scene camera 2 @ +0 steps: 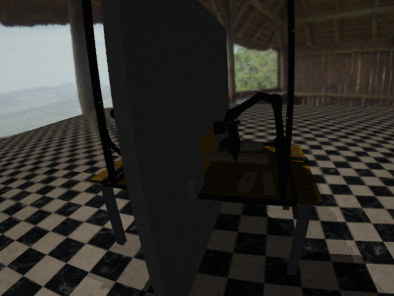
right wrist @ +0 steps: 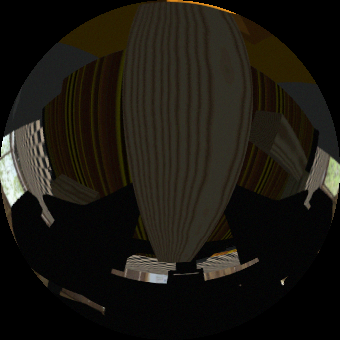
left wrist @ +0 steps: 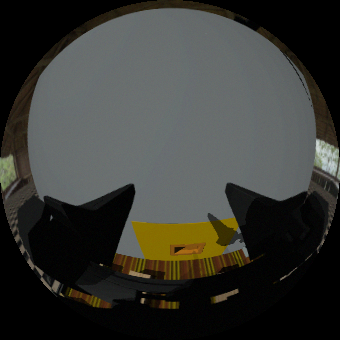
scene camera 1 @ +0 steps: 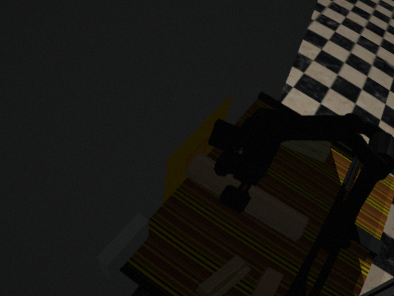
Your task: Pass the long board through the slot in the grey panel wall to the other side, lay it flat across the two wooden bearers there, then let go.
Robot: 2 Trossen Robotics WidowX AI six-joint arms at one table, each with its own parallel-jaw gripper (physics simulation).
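Places are measured from the left arm's base along level axes (x ahead, y left, z up), in millimetres.
Where they show: left gripper, fingertip midpoint: point(left wrist: 181, 188); right gripper, fingertip midpoint: point(scene camera 2: 236, 159) point(right wrist: 181, 183); right arm's base at its link origin: point(scene camera 1: 330, 242).
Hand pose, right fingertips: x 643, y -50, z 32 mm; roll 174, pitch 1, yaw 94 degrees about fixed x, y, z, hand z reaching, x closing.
Note:
Each offset is from my right fingertips to the top centre of the thing. "*": to the spot under its first point. Level surfaces: height alone.
The long wooden board @[12 mm ahead, 1 mm left, 34 mm up] point(scene camera 1: 275, 212) point(scene camera 2: 254, 158) point(right wrist: 187, 126) lies lengthwise over the striped table @[51 mm down] point(scene camera 1: 190, 232) on the right arm's side. Its far end reaches the yellow plate point(scene camera 1: 187, 155) point(left wrist: 155, 236) point(right wrist: 279, 60) on the grey panel wall point(scene camera 1: 137, 88) point(scene camera 2: 166, 117) point(left wrist: 171, 111). My right gripper point(scene camera 1: 239, 188) point(scene camera 2: 234, 152) point(right wrist: 181, 183) is shut on the board near its middle. The orange-framed slot @[* 211 mm back, 15 mm left, 64 mm up] point(left wrist: 187, 244) shows in the left wrist view. My left gripper point(left wrist: 181, 188) is open and empty, facing the wall above the slot. Pale wooden pieces @[* 292 mm back, 150 mm left, 13 mm down] point(left wrist: 139, 274) lie below it.
Loose wooden blocks lie on the right arm's side: two @[82 mm ahead, 208 mm right, 4 mm down] point(scene camera 1: 225, 276) @[* 172 mm ahead, 160 mm right, 7 mm down] point(scene camera 1: 267, 282) point(scene camera 2: 247, 180) near the table's front edge, one @[61 mm ahead, 317 mm left, 4 mm down] point(scene camera 1: 307, 150) point(scene camera 2: 251, 145) point(right wrist: 279, 142) at the back. Black frame posts point(scene camera 2: 290, 88) stand at the table's corners. The scene is dim.

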